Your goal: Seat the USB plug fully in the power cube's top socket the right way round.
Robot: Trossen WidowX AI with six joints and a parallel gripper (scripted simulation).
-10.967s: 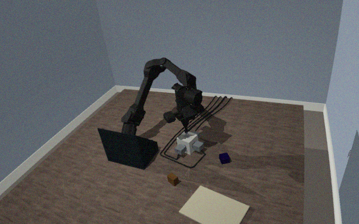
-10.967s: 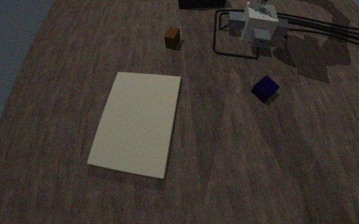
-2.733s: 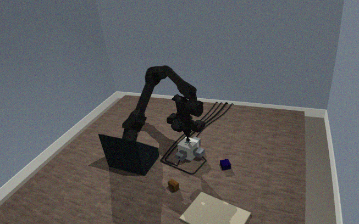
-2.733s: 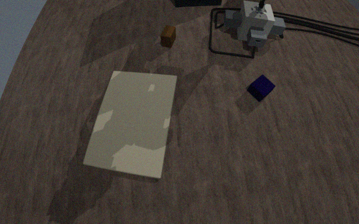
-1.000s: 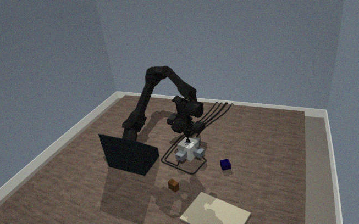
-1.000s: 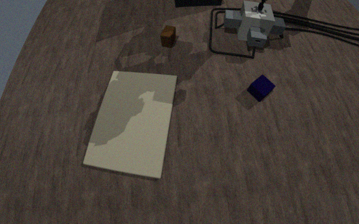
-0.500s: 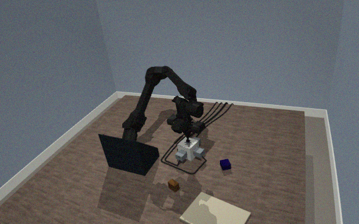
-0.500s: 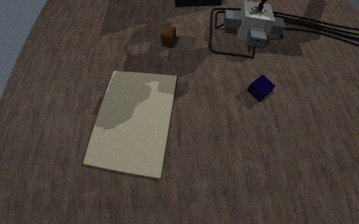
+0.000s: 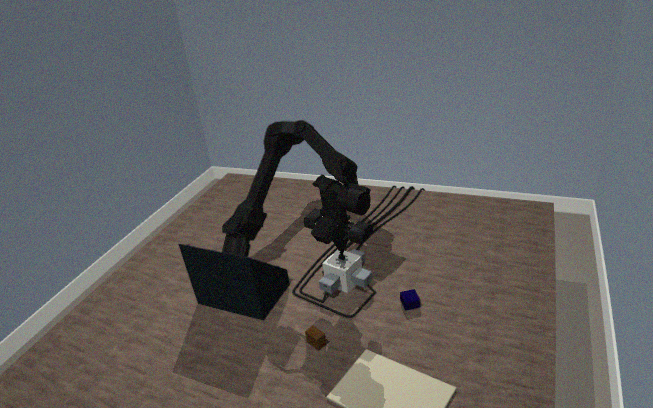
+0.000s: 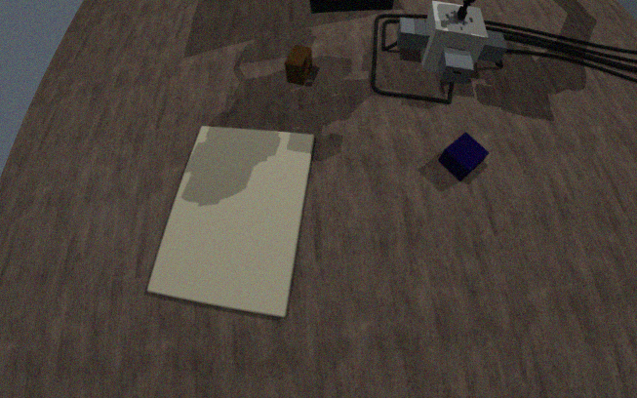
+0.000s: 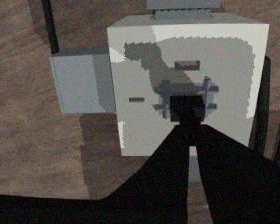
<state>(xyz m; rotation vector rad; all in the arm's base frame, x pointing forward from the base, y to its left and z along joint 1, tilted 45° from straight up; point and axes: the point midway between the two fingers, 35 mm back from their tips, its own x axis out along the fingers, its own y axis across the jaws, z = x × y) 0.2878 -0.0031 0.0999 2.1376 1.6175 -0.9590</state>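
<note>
The black USB plug is 20 mm below my gripper tip. Round my gripper tip: blue cube: 190 mm ahead, 90 mm below, 70 mm to the right; cream sheet: 360 mm to the right, 200 mm ahead, 100 mm below; brown cube: 240 mm to the right, 90 mm below, 10 mm behind.
</note>
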